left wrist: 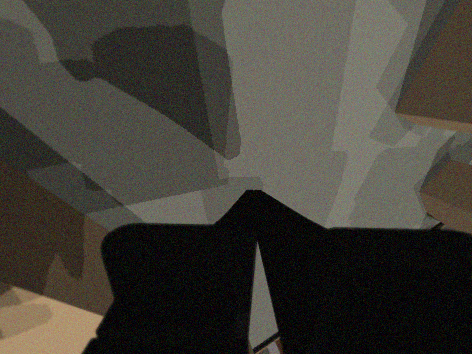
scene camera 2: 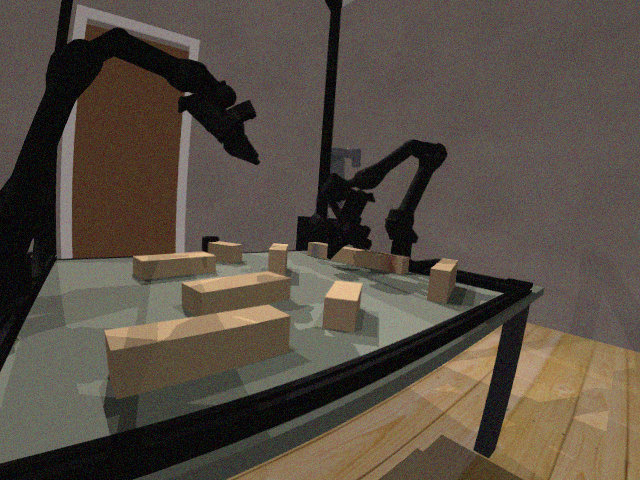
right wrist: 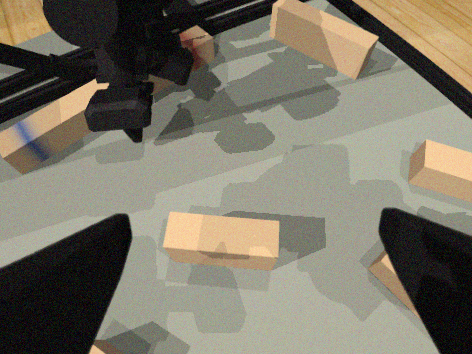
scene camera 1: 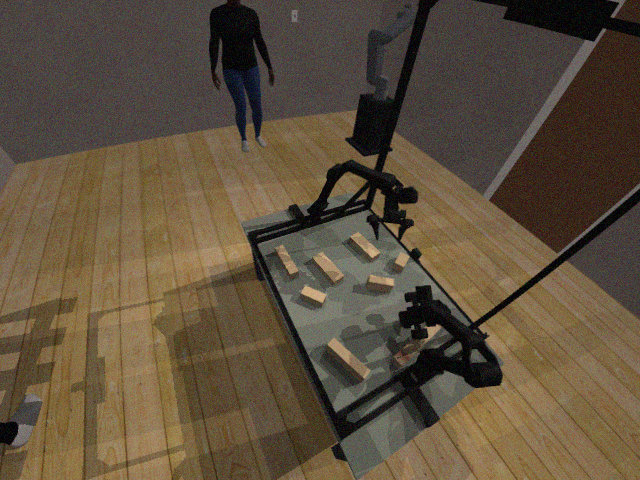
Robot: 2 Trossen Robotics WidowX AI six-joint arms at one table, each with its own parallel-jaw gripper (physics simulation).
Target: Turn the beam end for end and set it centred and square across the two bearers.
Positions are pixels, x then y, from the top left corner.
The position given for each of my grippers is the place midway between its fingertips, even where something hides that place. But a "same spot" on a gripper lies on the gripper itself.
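My right gripper is out of frame in the left wrist view. You do get my right gripper in the right wrist view (pixel 255 223), and scene camera 1 and scene camera 2 show it too. On that gripper, (scene camera 1: pixel 391 214) and (scene camera 2: pixel 251 103) are the same spot.
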